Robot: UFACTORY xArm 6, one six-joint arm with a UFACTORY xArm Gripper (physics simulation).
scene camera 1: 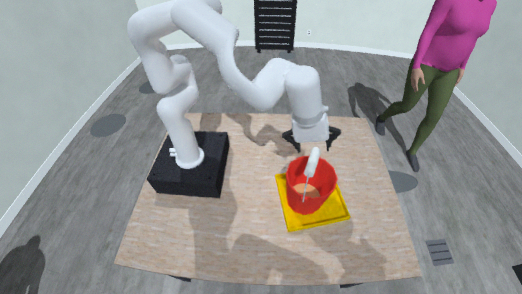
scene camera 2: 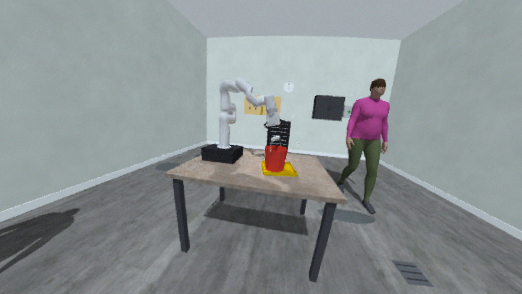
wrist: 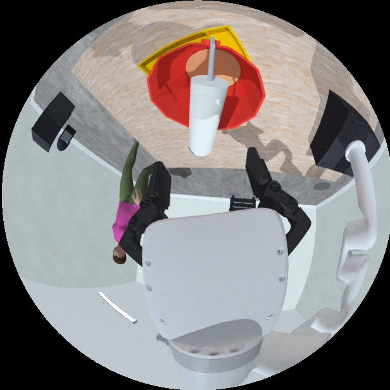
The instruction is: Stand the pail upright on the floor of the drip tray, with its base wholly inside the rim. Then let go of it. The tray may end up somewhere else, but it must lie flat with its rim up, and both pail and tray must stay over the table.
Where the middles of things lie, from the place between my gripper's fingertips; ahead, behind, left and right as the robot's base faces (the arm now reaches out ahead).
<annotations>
The yellow drip tray [scene camera 1: 334, 209] lies 29 cm below my hand, 4 cm ahead of it and 2 cm to the right of it.
</annotations>
